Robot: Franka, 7 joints.
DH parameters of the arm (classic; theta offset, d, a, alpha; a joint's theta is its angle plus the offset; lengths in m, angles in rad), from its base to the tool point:
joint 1: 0 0.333 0 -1.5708
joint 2: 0 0 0 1.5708
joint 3: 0 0.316 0.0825 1.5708
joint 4: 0 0 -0.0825 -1.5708
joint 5: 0 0.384 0 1.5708
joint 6: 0 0 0.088 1.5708
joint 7: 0 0.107 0 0
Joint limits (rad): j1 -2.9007..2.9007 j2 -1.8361..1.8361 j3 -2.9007..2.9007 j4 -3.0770..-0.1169 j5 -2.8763..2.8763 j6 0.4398..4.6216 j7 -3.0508..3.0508
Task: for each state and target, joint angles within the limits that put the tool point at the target. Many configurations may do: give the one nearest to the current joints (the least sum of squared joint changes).
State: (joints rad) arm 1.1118 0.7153 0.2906 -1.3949 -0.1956 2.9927 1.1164
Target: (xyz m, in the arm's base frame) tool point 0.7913 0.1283 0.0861
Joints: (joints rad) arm 0.2178 1.3625 -0.1280 -0.9292 -0.1199 2.8643 1.1164
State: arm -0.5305 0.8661 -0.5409 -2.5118 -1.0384 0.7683 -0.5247
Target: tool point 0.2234 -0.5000 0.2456
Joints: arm -0.4570 0.8129 -0.5114 -1.8595 -1.2994 0.9999 -0.5247
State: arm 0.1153 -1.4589 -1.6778 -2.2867 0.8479 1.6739 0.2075
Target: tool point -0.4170 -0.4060 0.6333
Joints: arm -0.3125 -1.4406 -1.2307 -1.6536 0.9943 1.7429 0.2075
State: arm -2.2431 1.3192 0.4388 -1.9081 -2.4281 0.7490 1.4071
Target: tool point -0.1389 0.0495 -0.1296
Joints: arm -2.4346 1.7180 -0.0394 -2.4327 -2.2187 0.8062 1.4071
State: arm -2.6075 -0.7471 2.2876 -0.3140 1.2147 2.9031 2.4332
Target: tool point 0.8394 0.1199 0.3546
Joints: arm -2.7227 -1.3069 2.4141 -0.6132 1.2296 2.8099 2.4332
